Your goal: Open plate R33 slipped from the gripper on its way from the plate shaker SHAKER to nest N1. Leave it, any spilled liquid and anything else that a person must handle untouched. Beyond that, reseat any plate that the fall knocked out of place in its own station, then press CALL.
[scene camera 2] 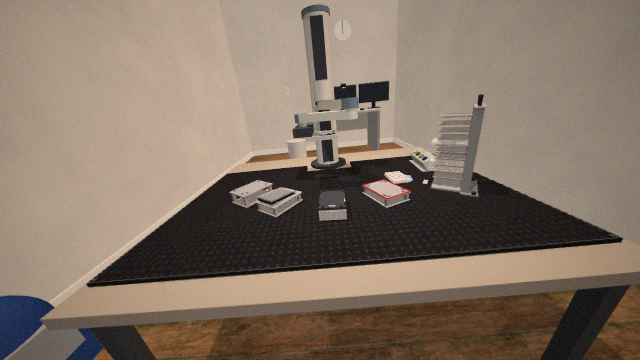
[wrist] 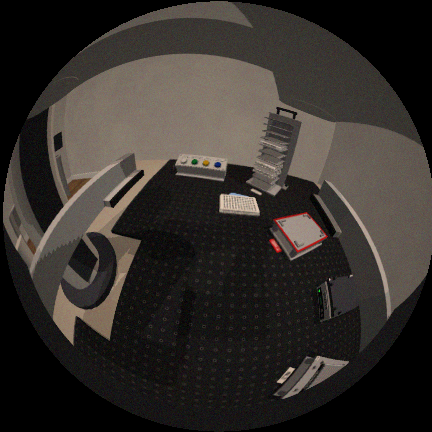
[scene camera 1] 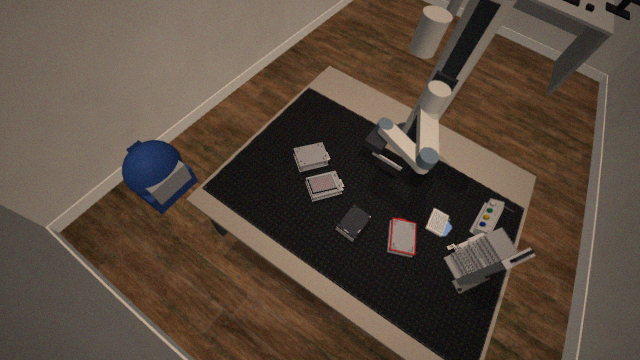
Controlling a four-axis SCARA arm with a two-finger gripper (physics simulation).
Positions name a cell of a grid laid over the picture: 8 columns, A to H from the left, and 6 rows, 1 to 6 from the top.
Labels:
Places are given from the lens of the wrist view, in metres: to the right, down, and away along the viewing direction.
button box (wrist: D3): -0.04, -0.20, 0.57
dark station (wrist: G5): 0.26, 0.18, 0.19
The marked spots on the button box and the dark station are 0.62 m apart.

